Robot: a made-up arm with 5 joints.
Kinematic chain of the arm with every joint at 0, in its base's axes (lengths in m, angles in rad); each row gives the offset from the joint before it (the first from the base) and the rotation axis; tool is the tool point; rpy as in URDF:
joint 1: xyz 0 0 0.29 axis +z
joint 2: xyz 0 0 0 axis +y
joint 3: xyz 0.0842 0 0.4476 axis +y
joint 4: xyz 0.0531 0 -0.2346 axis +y
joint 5: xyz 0.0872 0 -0.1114 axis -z
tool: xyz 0 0 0 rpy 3.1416 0 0
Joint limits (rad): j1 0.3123..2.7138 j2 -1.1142..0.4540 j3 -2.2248..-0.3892 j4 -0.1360..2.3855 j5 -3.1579..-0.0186
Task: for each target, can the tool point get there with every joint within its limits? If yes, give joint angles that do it. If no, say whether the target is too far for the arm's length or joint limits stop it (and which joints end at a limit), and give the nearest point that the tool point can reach.
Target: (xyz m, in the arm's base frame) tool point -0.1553 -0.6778 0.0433
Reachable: no: joint limits stop it (at a limit: joint 2, joint 3, joint 4) | nearest point -0.0352 -0.1536 0.4620 | short by 0.682 m
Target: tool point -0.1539 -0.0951 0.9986
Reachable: yes | joints 0.5536 -0.8848 -1.8568 0.7792 -1.7842
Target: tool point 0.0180 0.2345 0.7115
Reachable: yes | joints 1.4941 -0.2748 -1.4920 2.0250 -0.8998
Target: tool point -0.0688 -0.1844 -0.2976
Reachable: no: joint limits stop it (at a limit: joint 1, joint 2, joint 3) | nearest point -0.2288 0.1043 0.2889 | short by 0.673 m
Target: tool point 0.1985 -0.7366 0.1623
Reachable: no: joint limits stop it (at a limit: joint 2, joint 3, joint 4) | nearest point 0.0410 -0.1521 0.4620 | short by 0.675 m
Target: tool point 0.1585 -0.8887 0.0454
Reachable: no: too far | nearest point 0.0277 -0.1551 0.4620 | short by 0.854 m
